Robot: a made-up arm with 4 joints.
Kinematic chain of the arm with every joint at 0, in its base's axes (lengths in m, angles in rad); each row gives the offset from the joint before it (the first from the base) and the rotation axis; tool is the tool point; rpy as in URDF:
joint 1: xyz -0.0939 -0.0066 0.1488 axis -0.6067 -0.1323 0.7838
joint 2: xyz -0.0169 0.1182 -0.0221 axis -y
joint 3: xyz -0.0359 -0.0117 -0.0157 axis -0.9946 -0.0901 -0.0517
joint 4: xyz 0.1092 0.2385 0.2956 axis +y
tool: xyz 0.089 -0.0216 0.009 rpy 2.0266 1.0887 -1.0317
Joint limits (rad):
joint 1: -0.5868..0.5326
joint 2: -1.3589..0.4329
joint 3: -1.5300..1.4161
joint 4: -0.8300..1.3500
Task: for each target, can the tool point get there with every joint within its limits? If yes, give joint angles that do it. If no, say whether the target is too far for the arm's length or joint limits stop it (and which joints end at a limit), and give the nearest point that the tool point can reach.
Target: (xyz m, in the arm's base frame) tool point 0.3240 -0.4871 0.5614
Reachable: no: too far | nearest point 0.1438 -0.2143 0.3758 | short by 0.376 m
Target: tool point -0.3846 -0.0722 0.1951
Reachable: no: joint limits stop it (at a limit: joint 1, joint 2, joint 3, joint 4) | nearest point -0.1083 -0.1544 0.3290 | short by 0.318 m
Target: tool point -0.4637 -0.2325 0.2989
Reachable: no: joint limits stop it (at a limit: joint 1, joint 2, joint 4) | nearest point -0.1482 -0.2801 0.3542 | short by 0.324 m
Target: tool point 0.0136 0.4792 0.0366
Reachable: yes | joints 0.2984 -0.9396 0.5205 -0.4220
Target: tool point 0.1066 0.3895 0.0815
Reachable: yes | joints -0.1174 -1.0768 0.4439 0.6282
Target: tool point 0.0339 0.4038 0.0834
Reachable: yes | joints -0.0372 -0.7788 0.6140 0.9676
